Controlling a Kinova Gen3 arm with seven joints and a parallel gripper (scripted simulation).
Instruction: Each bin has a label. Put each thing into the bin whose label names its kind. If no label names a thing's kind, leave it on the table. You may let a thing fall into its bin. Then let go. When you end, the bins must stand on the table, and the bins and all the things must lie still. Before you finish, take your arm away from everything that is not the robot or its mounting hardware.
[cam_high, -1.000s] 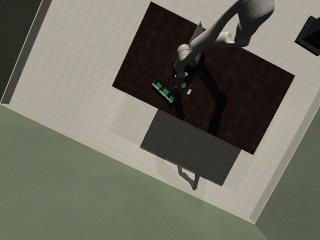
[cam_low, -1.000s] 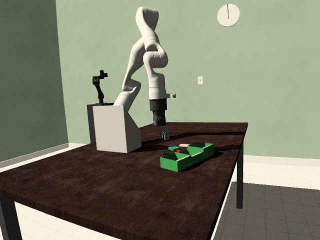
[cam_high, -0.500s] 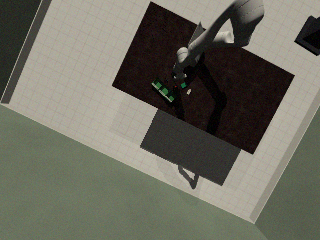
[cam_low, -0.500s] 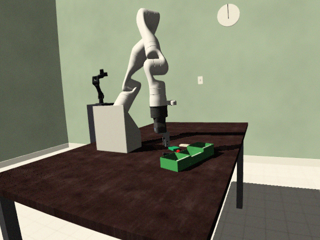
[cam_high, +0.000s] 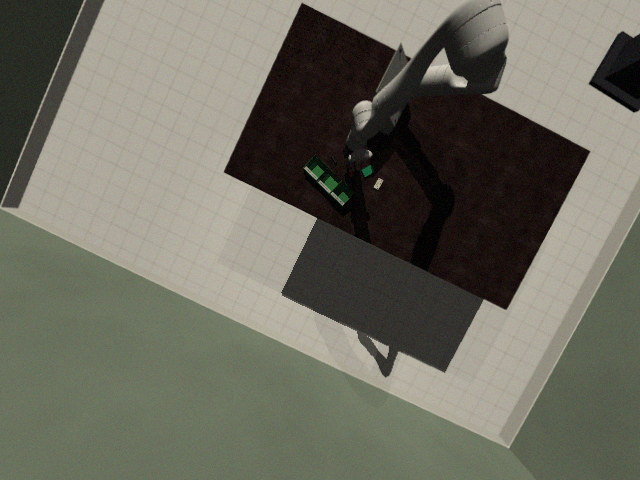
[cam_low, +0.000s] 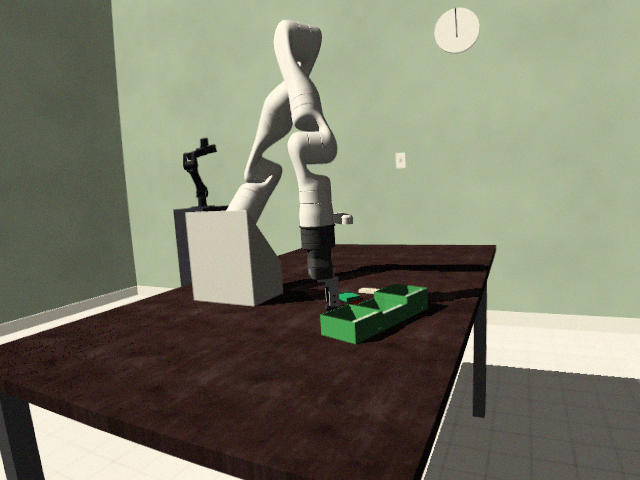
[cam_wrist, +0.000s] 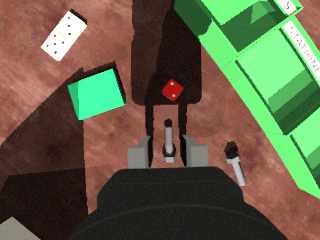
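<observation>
The red die lies 5 cm ahead of my hand, 3 cm to the left of it and 2 cm below it. From my hand the other things lie so: white dotted tile (2 cm ahead, 16 cm to the left, 3 cm below); teal block (1 cm behind, 9 cm to the left, 3 cm below); three-compartment green bin row (13 cm ahead, 5 cm to the right, 1 cm below).
</observation>
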